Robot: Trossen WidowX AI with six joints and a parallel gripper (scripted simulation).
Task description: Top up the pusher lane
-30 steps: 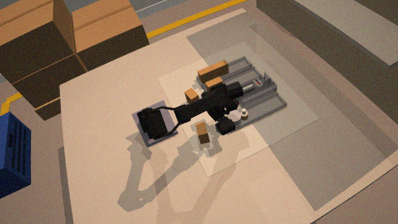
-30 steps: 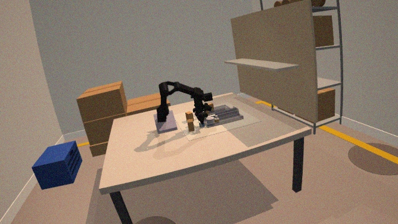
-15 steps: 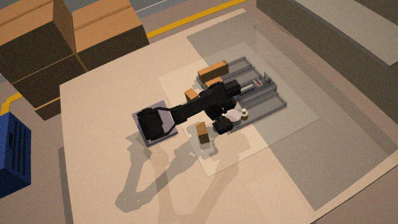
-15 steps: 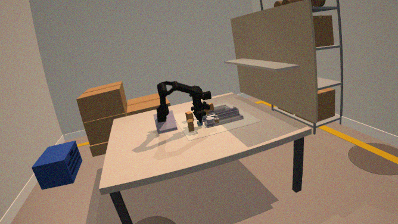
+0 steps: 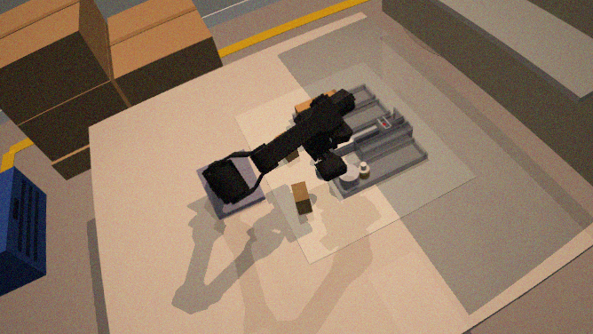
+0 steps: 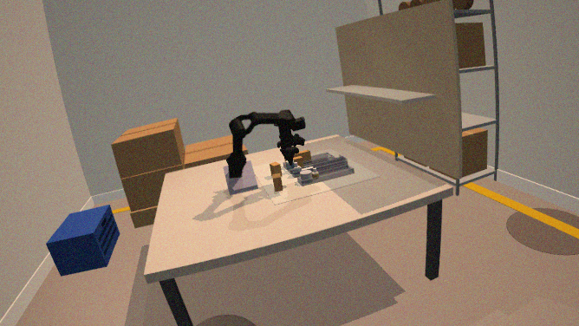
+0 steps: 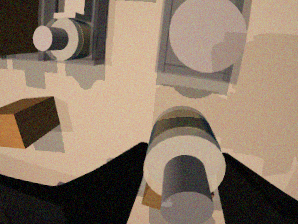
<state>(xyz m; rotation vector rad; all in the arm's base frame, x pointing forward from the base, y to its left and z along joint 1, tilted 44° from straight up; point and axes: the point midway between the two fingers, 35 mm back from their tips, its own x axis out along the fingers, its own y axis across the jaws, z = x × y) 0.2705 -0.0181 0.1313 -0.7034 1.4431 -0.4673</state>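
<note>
My gripper tip is 8 cm above the wide grey round jar and 7 cm short of it. Round my gripper tip: pale pusher plate (16 cm ahead, 10 cm to the left, 6 cm below); grey lane rack (19 cm ahead, 11 cm to the left, 9 cm below); small jar (12 cm ahead, 7 cm below).
</note>
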